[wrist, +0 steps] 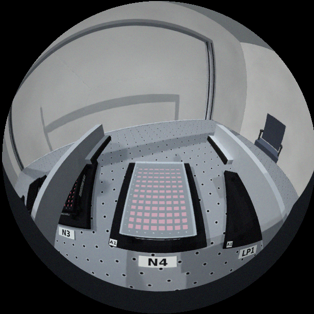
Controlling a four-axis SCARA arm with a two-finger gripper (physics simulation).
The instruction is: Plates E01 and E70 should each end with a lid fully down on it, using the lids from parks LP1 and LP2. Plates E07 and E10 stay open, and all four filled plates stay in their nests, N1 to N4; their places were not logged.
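Observation:
My gripper [158,128] is open in the wrist view, its two pale fingers wide apart above nest N4, with nothing between them. Below them a clear lid [193,220] lies level over a plate with pink wells [159,202] in the black nest N4 [200,225]. The lid's edges look even on the plate; the plate's own label cannot be read. At left, a dark plate [73,197] with pink wells sits in nest N3 [85,217], partly hidden by the left finger. At right, the black park LP1 [242,212] shows its bare surface, with no lid on it.
Another black object [34,194] shows at the far left, beyond the left finger. The perforated grey table [107,200] runs between the nests. A dark chair [273,131] stands beyond the table at right. A pale wall [125,65] rises behind.

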